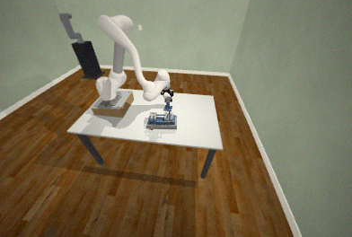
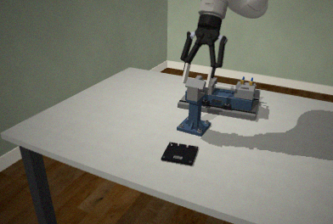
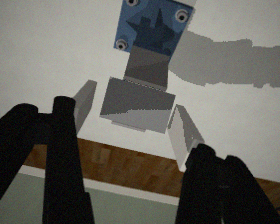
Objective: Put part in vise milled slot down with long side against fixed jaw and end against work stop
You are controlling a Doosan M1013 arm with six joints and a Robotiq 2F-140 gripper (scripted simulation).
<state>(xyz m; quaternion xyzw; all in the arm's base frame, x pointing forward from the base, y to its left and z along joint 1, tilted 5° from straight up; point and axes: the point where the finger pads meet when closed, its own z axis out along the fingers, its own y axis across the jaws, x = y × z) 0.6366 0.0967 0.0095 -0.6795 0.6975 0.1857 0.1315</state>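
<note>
The part is 2 cm to the left of my hand and 3 cm below it. From my hand the other things lie so: work stop (4 cm ahead, 16 cm to the right, 9 cm below); then blue foot (1 cm to the left, 18 cm below); then blue v-block stand (1 cm to the left, 12 cm below).
</note>
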